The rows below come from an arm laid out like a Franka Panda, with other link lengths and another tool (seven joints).
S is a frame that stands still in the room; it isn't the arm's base.
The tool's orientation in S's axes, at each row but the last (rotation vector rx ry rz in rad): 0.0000, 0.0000, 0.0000; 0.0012, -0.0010, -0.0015; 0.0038, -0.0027, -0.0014; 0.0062, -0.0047, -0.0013; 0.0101, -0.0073, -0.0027; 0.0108, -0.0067, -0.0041; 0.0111, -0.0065, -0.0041; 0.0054, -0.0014, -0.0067; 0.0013, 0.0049, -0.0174; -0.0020, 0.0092, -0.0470; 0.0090, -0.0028, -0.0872
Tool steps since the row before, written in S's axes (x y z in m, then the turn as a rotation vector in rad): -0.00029, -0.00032, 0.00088, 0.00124, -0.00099, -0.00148; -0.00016, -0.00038, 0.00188, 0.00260, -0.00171, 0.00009; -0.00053, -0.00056, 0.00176, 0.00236, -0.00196, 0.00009; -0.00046, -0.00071, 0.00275, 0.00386, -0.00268, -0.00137; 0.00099, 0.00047, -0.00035, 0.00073, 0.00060, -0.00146; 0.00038, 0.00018, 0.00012, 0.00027, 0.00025, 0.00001; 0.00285, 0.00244, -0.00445, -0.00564, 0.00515, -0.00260; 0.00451, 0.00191, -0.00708, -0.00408, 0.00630, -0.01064; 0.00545, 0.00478, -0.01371, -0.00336, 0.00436, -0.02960; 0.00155, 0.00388, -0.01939, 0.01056, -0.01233, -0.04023; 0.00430, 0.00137, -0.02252, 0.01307, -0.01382, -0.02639
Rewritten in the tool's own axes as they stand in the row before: -0.00029, -0.00032, 0.00088, 0.00124, -0.00099, -0.00148; -0.00016, -0.00038, 0.00188, 0.00260, -0.00171, 0.00009; -0.00052, -0.00055, 0.00176, 0.00236, -0.00196, 0.00009; -0.00045, -0.00069, 0.00276, 0.00386, -0.00268, -0.00137; 0.00099, 0.00047, -0.00036, 0.00072, 0.00059, -0.00147; 0.00038, 0.00018, 0.00012, 0.00027, 0.00025, 0.00001; 0.00281, 0.00240, -0.00450, -0.00568, 0.00510, -0.00262; 0.00449, 0.00190, -0.00710, -0.00414, 0.00621, -0.01067; 0.00543, 0.00486, -0.01369, -0.00329, 0.00426, -0.02962; 0.00154, 0.00399, -0.01937, 0.01150, -0.01173, -0.04015; 0.00411, 0.00153, -0.02254, 0.01416, -0.01287, -0.02631
